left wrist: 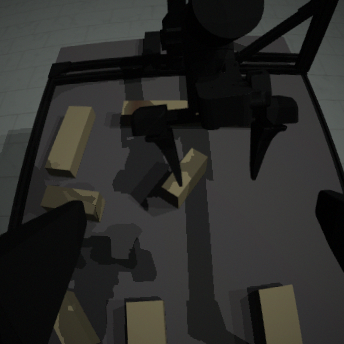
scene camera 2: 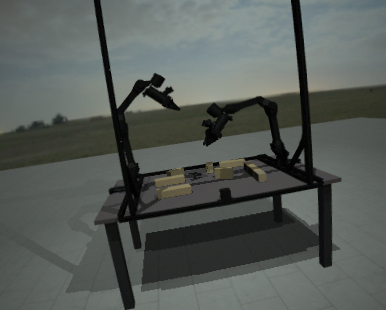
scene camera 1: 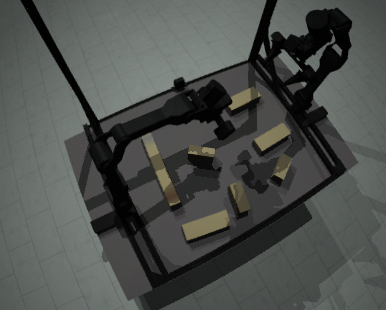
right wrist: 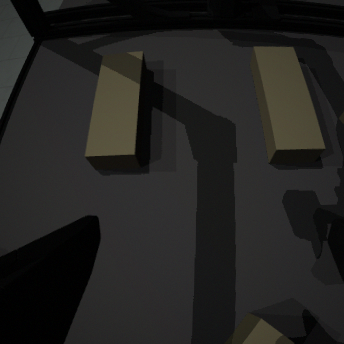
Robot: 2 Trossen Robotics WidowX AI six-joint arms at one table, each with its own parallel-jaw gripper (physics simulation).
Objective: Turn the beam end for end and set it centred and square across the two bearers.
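Frame: origin at the left arm's base, x up, y back, z right, level; millimetres.
Where they show: left gripper, fingertip midpoint: (left wrist: 202, 207) (scene camera 2: 179, 109) (scene camera 1: 272, 74); right gripper, fingertip midpoint: (left wrist: 216, 181) (scene camera 2: 204, 145) (scene camera 1: 224, 114) (right wrist: 218, 230); left arm's base, origin of the base link: (scene camera 1: 296, 109) (right wrist: 224, 7); right arm's base, origin of the base link: (left wrist: 176, 61) (scene camera 2: 282, 165) (scene camera 1: 119, 195).
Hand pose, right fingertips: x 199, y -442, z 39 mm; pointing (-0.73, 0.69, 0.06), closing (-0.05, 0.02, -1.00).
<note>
Each offset is from my right fingertips to the top centre of the thing.
The long beam {dx -174, dy -277, dz -10 mm} (scene camera 1: 162, 175) (scene camera 2: 257, 173) (left wrist: 170, 105) lies on the table near the right arm's base. Its reddish end is lower in scene camera 1 and its bluish end upper; my right gripper and arm hide part of it in the left wrist view. Two similar blocks, apparently the bearers, lie roughly parallel: one {dx -180, dy +211, dz +120 mm} (scene camera 1: 244, 100) (scene camera 2: 175, 191) (left wrist: 281, 317) (right wrist: 116, 107) and another {dx -180, dy +224, dz -110 mm} (scene camera 1: 271, 138) (scene camera 2: 170, 180) (left wrist: 145, 322) (right wrist: 291, 102). My right gripper (scene camera 2: 206, 143) (left wrist: 216, 181) (right wrist: 218, 230) is open, empty, above the table's middle. My left gripper (scene camera 2: 178, 108) (left wrist: 202, 207) is open, empty and high.
Several loose blocks lie about: a large one {dx -180, dy -220, dz -301 mm} (scene camera 1: 206, 226) (left wrist: 70, 137), a tilted-looking one {dx -155, dy -100, dz -36 mm} (scene camera 1: 201, 151) (left wrist: 186, 175) below my right gripper, and smaller ones {dx -168, dy -55, dz -269 mm} (scene camera 1: 239, 197) {dx -168, dy +178, dz -250 mm} (scene camera 1: 282, 168). A dark frame (scene camera 1: 215, 247) edges the table, with tall posts at its sides.
</note>
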